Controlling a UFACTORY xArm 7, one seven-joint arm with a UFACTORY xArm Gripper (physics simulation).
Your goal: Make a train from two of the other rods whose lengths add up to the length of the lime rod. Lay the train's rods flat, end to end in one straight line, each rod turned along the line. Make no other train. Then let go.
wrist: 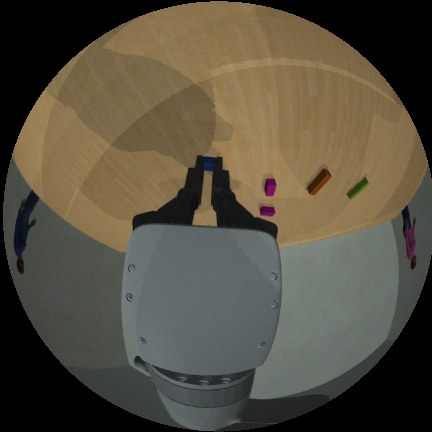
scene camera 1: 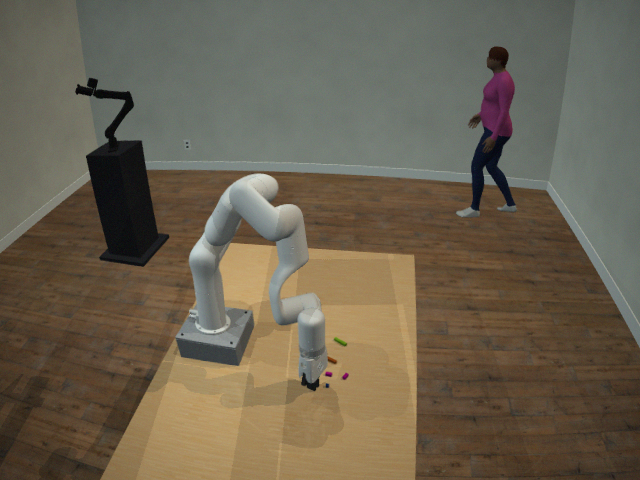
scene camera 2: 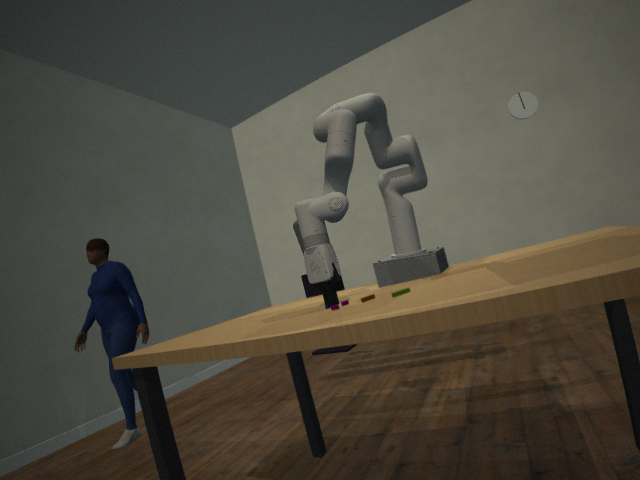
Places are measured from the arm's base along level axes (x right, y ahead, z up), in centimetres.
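Pixels of known places: gripper, fingertip midpoint: (wrist: 208, 166) (scene camera 1: 313, 387) (scene camera 2: 332, 305); arm's base at its link origin: (scene camera 1: 213, 324) (scene camera 2: 408, 254).
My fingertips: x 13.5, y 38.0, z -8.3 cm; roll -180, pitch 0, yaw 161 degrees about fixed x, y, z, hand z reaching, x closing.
For each thing: its middle in the pictures, then the offset to it from my fingertips.
- second small blue rod at the middle of its body: (scene camera 1: 327, 385) dx -1.1, dy +4.4, dz +0.5 cm
- orange-brown rod at the middle of its body: (wrist: 318, 182) (scene camera 2: 368, 298) (scene camera 1: 331, 360) dx -12.8, dy +3.4, dz +0.5 cm
- longer lime rod at the middle of its body: (wrist: 357, 188) (scene camera 2: 401, 292) (scene camera 1: 340, 341) dx -22.3, dy +4.8, dz +0.5 cm
My gripper (scene camera 1: 311, 386) (scene camera 2: 330, 304) (wrist: 208, 166) is shut on a small blue rod (wrist: 209, 163), which shows between its fingertips low at the table. A second small blue rod (scene camera 1: 327, 385) lies just right of the fingers in scene camera 1; it is hidden in the wrist view. A bit of blue (scene camera 2: 327, 307) shows at the fingertips in scene camera 2. Two short magenta rods lie apart: one (scene camera 1: 328, 374) (scene camera 2: 344, 303) (wrist: 267, 211) and another (scene camera 1: 345, 376) (scene camera 2: 334, 307) (wrist: 270, 187). An orange-brown rod (scene camera 1: 332, 360) (scene camera 2: 367, 298) (wrist: 319, 182) and the longer lime rod (scene camera 1: 340, 341) (scene camera 2: 401, 292) (wrist: 358, 188) lie flat beyond them.
The rods lie on a light wooden table (scene camera 1: 361, 439) (scene camera 2: 232, 346). The arm's grey base block (scene camera 1: 214, 338) (scene camera 2: 410, 267) stands on it. A black pedestal (scene camera 1: 124, 201) with a small black arm and a person in pink (scene camera 1: 497, 103) stand on the floor away from the table.
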